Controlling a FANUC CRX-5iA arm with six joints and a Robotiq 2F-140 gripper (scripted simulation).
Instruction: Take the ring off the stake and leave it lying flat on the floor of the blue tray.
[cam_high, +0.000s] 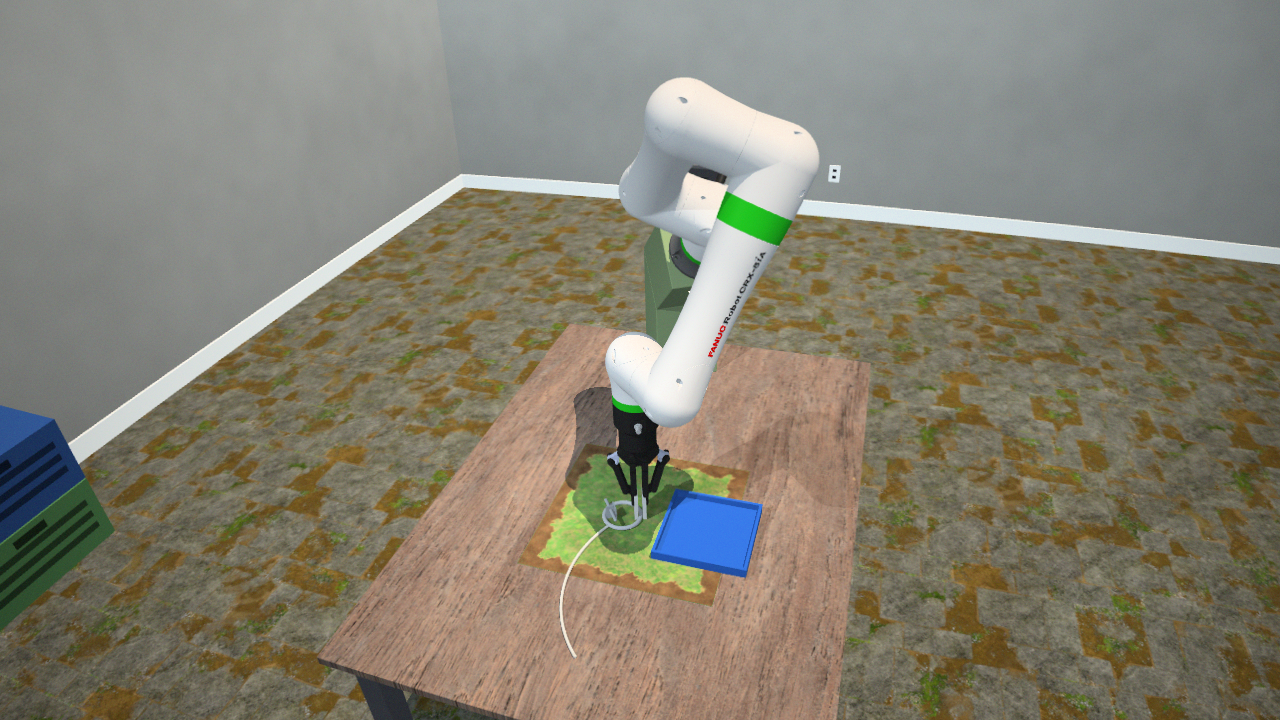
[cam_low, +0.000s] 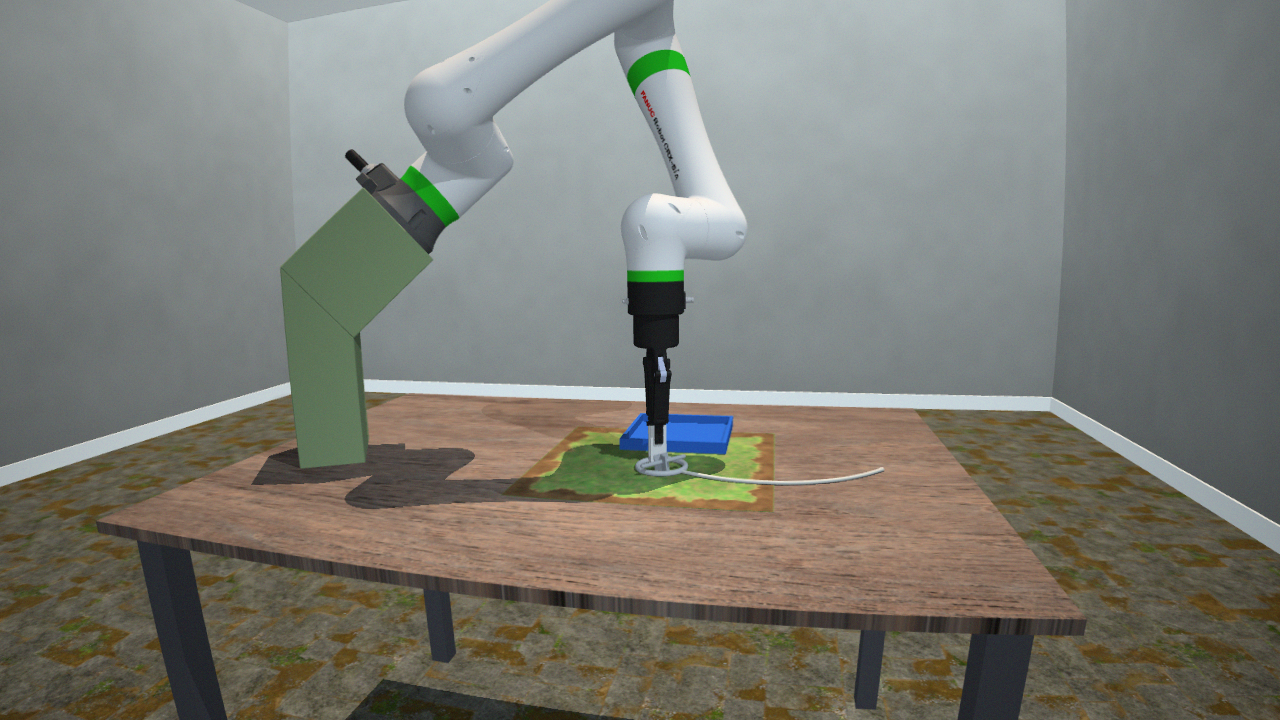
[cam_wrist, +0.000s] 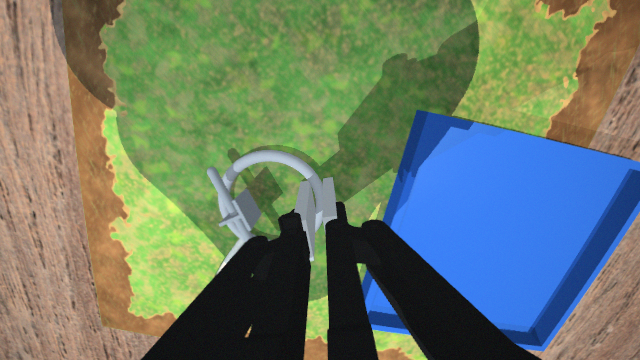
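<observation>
The mat lies 5 cm below my hand. The rest, counted from my hand: grey stake: 5 cm to the right, 3 cm ahead, 2 cm below; then white ring: 3 cm to the right, 3 cm below, 2 cm ahead; then blue tray: 15 cm to the left, 3 cm below, 1 cm behind.
</observation>
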